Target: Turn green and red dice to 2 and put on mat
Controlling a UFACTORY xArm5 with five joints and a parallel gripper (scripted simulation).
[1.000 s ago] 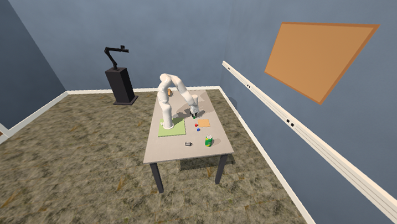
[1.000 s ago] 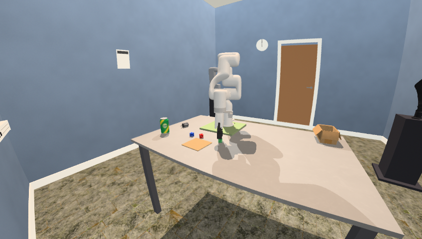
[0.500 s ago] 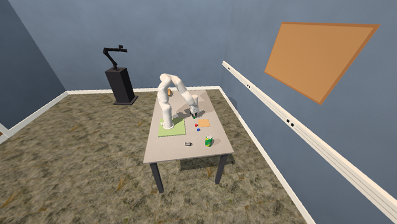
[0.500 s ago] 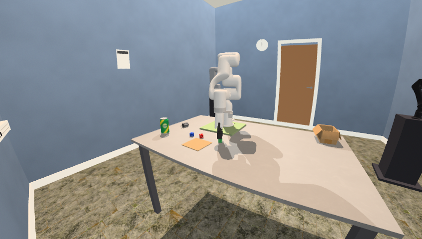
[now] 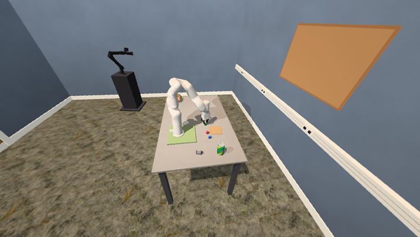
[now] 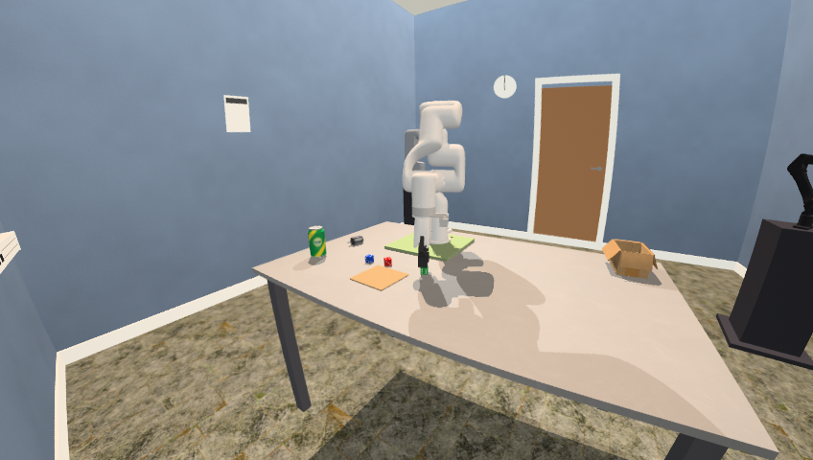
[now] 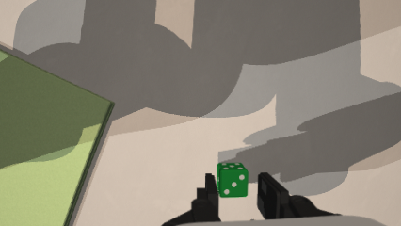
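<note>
Now: the green die 4 cm below my hand. Also, from my hand: blue die 5 cm ahead, 22 cm to the right, 4 cm below; red die 3 cm ahead, 15 cm to the right, 4 cm below; mat 12 cm ahead, 9 cm to the right, 5 cm below.
</note>
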